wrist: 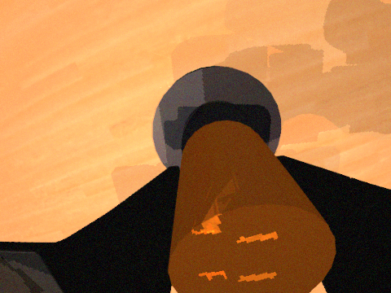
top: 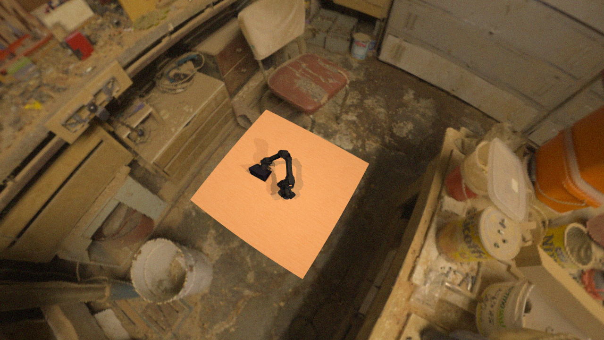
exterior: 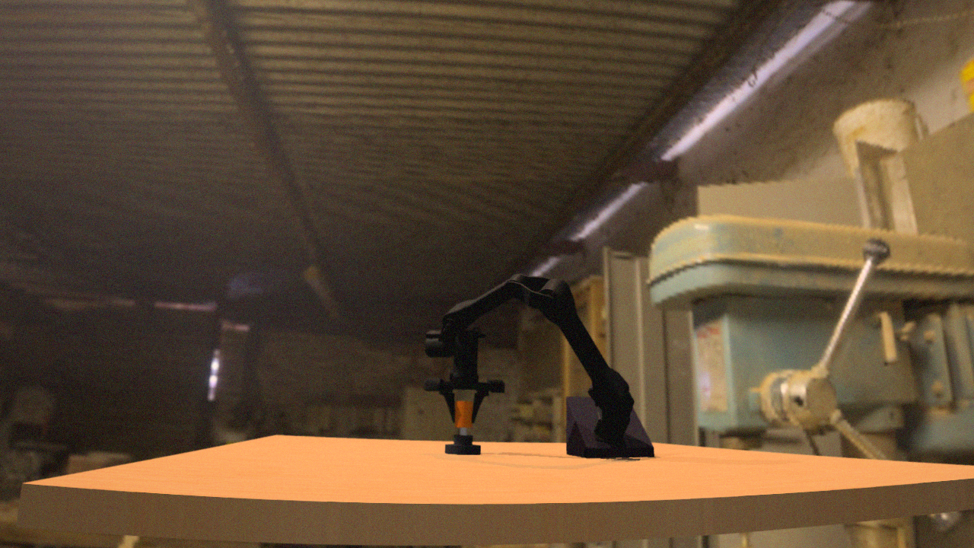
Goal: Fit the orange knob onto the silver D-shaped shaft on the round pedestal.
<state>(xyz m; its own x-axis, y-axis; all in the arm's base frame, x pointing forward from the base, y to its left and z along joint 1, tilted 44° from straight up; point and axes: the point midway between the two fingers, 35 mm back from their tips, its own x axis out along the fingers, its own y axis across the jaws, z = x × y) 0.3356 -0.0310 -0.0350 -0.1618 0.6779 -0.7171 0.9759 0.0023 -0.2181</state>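
My gripper tip is now 4 cm above the round pedestal. The rest, counted from my gripper tip: orange knob (3 cm above).
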